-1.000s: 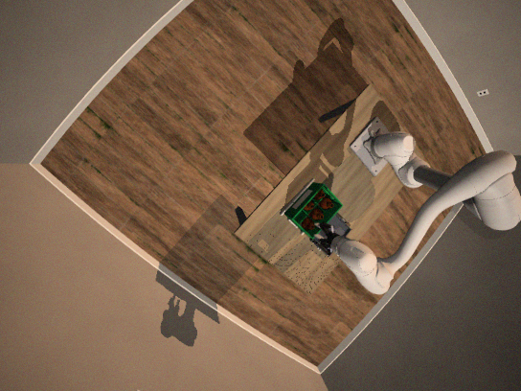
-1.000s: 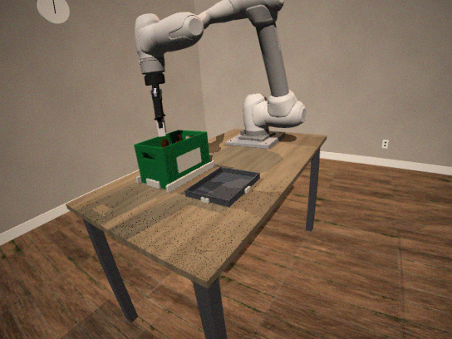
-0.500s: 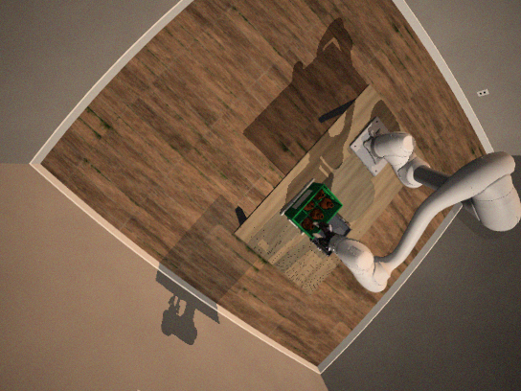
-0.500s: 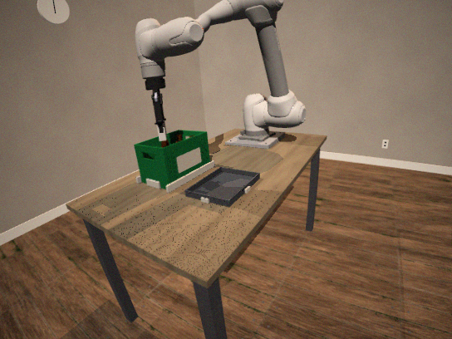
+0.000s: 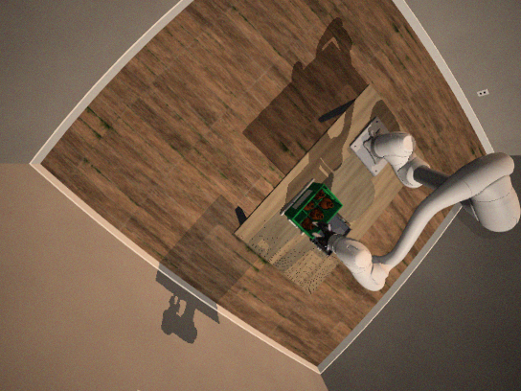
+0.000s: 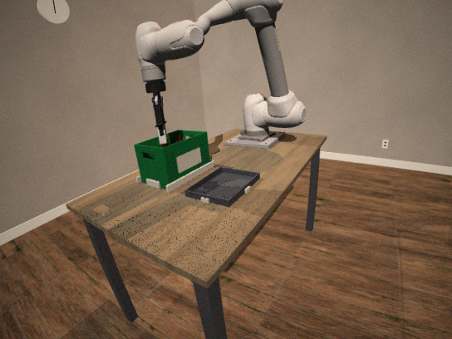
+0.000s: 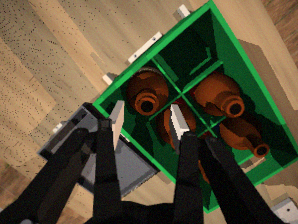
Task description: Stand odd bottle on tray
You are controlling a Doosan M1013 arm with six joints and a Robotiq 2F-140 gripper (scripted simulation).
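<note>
Right now the green crate is 8 cm behind my hand, 5 cm to the right of it and 13 cm below it. Round my hand: dark grey tray 9 cm behind, 22 cm to the left, 20 cm below.
</note>
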